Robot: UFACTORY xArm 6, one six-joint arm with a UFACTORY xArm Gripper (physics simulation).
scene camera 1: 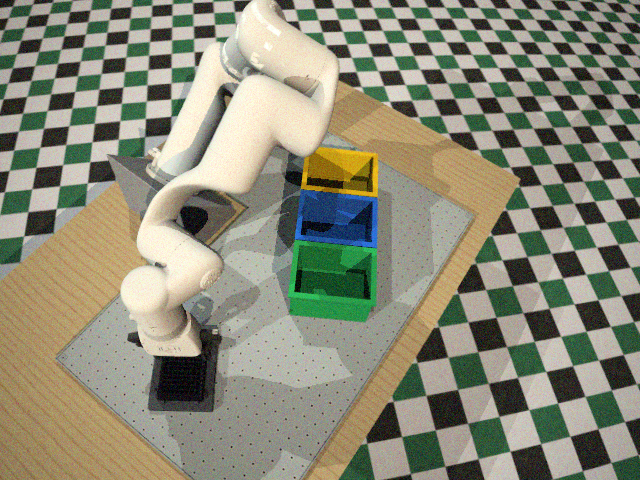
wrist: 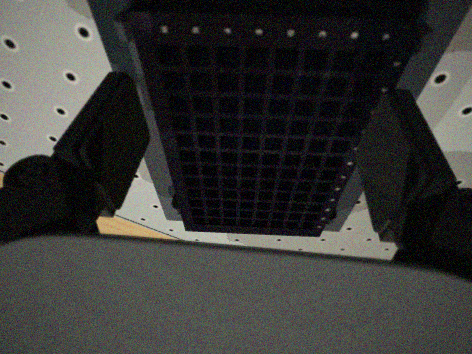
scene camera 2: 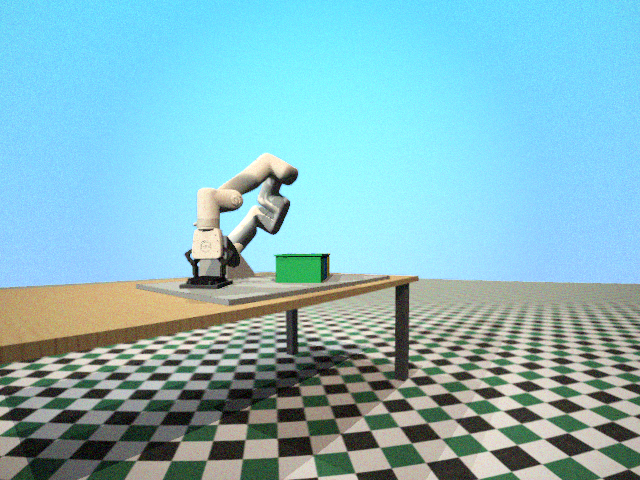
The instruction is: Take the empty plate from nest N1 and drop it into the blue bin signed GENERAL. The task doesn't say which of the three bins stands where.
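Places are measured from the arm's base along level axes (x left, y ahead, z down), in millimetres.
Pixels of known places: gripper, fingertip midpoint: [scene camera 1: 182,352] [wrist: 252,114] [scene camera 2: 209,277]; arm's base, link origin: [scene camera 2: 225,254].
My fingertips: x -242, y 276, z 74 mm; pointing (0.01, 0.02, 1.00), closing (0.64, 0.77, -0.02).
Note:
Ahead of a thing's pixels: the offset from my fingertips to its top centre. "spot": to the spot under its first point. Level surfaces: height alone.
A black plate with a grid of wells {spot: dx -39, dy +36, dz -2 mm} [scene camera 1: 180,379] [wrist: 260,145] lies flat in a dark grey nest {dx -17, dy +19, dz +3 mm} [scene camera 1: 180,406] [wrist: 161,192] at the near left of the perforated board. No N1 label is readable. My gripper [scene camera 2: 209,277] [wrist: 252,114] is open and empty, low at the nest; in the wrist view its fingers stand on either side of the plate, apart from each other. In scene camera 1 the wrist hides the fingers and the plate's far end. The blue bin {dx +408, dy +55, dz -75 mm} [scene camera 1: 338,206] stands between two other bins, open at the top; no GENERAL sign is readable on it.
The yellow bin {spot: dx +559, dy -49, dz -60 mm} [scene camera 1: 341,157] stands behind the blue one and the green bin [scene camera 1: 330,307] [scene camera 2: 298,268] in front. A grey wedge-shaped piece [scene camera 1: 129,180] stands near the arm's base. The perforated board {dz +25 mm} [scene camera 1: 279,361] lies on the wooden table {dz +37 mm} [scene camera 1: 41,382].

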